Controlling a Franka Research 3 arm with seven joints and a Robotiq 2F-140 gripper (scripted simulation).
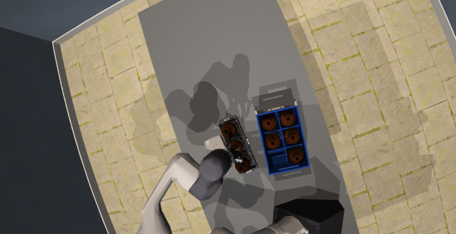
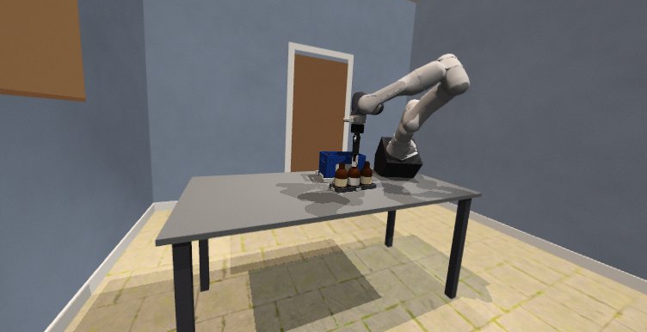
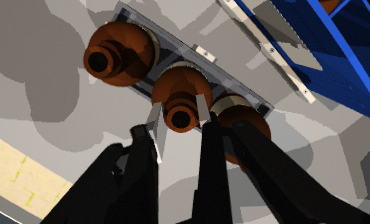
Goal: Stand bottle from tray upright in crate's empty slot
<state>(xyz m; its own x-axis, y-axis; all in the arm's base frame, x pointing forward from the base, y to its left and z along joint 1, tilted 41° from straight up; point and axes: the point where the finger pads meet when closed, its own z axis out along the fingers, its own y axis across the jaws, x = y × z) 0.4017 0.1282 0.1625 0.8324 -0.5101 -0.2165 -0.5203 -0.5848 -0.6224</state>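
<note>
My hand is 9 cm above the brown bottle. Round my hand: dark tray (16 cm below); then blue crate (23 cm to the right, 9 cm below).
</note>
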